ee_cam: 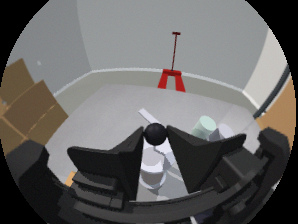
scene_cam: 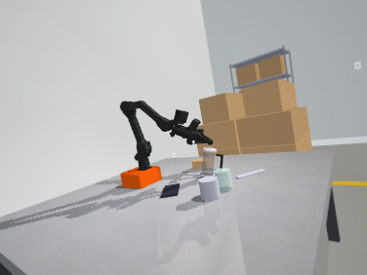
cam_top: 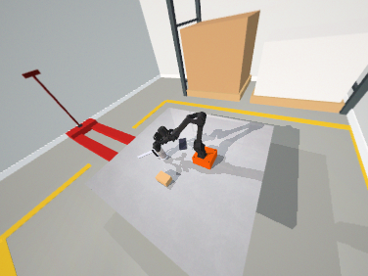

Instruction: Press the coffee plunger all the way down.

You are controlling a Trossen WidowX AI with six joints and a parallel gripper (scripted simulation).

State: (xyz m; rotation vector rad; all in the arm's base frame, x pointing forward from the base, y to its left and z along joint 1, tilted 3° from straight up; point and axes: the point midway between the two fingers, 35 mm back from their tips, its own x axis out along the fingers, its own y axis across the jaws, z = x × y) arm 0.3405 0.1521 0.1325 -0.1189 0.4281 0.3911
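Now: gripper tip 10 mm past the coffee press and 90 mm above it. Also, from my gripper tip: grey cylinder 130 mm ahead, 240 mm to the right, 140 mm below; then black flat tablet 90 mm behind, 240 mm to the right, 170 mm below; then small cardboard box 210 mm behind, 150 mm to the left, 150 mm below.
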